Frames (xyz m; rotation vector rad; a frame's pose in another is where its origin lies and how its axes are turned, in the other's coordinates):
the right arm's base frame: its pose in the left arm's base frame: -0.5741 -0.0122 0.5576 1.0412 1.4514 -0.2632
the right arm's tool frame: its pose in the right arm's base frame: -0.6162 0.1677 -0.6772 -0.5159 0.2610 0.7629
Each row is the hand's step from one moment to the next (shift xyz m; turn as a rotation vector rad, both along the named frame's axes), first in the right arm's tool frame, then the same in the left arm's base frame.
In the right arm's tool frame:
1: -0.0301 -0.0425 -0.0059 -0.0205 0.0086 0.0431
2: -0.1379 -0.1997 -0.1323 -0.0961 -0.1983 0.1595
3: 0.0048 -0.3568 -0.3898 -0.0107 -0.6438 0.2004
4: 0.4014 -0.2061 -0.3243 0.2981 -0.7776 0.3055
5: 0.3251 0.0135 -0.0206 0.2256 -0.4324 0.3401
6: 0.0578 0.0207 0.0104 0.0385 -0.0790 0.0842
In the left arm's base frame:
1: -0.0168 -0.0380 -0.0320 0.0365 -0.0284 0.0147
2: -0.1782 -0.1461 -0.1526 0.1134 -0.1884 -0.1601
3: -0.3981 0.0124 -0.3473 0.1444 -0.2468 -0.6107
4: -0.2178 0.4008 -0.3173 0.3192 -0.0301 -0.8271
5: 0.0688 0.3081 -0.0816 0.3571 -0.0092 -0.4753
6: 0.0270 0.0560 0.0032 0.0857 -0.0103 -0.0858

